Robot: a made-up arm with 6 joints. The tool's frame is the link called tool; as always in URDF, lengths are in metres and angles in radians.
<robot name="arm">
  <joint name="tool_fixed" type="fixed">
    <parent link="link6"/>
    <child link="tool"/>
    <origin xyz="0 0 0"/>
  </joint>
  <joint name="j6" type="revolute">
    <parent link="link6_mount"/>
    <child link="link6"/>
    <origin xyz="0 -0.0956 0"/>
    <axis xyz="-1 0 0"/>
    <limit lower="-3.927" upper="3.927"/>
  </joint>
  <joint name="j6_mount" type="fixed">
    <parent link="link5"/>
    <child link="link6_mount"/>
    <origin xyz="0 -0.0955 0"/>
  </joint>
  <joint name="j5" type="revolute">
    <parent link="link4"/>
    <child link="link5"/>
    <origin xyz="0.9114 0 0"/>
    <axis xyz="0 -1 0"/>
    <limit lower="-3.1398" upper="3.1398"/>
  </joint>
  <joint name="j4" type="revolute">
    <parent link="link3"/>
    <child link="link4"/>
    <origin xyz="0 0 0"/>
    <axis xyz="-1 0 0"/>
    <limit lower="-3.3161" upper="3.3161"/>
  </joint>
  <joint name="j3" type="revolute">
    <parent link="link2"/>
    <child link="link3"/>
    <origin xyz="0 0 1.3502"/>
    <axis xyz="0 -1 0"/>
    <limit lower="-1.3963" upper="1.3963"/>
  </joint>
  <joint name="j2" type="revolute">
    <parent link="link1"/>
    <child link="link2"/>
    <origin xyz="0 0 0"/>
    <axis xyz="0 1 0"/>
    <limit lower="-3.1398" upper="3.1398"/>
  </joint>
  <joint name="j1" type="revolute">
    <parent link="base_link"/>
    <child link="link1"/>
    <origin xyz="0 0 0.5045"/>
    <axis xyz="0 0 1"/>
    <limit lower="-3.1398" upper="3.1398"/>
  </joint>
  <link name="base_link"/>
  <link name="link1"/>
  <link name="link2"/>
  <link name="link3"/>
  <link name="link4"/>
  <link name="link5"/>
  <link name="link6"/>
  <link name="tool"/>
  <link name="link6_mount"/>
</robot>
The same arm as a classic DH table. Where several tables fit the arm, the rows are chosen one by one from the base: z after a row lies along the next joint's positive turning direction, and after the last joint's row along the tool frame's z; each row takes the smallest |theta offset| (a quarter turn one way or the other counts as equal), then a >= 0, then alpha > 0; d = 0 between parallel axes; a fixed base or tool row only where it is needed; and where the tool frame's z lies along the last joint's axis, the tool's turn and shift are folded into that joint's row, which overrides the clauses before.
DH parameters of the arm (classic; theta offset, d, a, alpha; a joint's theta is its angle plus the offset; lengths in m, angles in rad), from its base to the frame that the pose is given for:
j1: 0.0000 0.5045 0.0000 -1.5708
j2: -1.5708 0.0000 1.3502 3.1416
j3: 0.0000 0.0000 0.0000 -1.5708
j4: 0.0000 -0.9114 0.0000 1.5708
j5: 0.0000 0.1911 0.0000 -1.5708
j6: 1.5708 0.0000 0.0000 1.5708
tool (fixed): -1.5708 0.0000 0.0000 0.0000
Joint limits (rad, base to tool): -3.1398..3.1398 -3.1398..3.1398 -1.3963..1.3963 -3.3161..3.3161 -3.1398..3.1398 -3.9270..3.9270

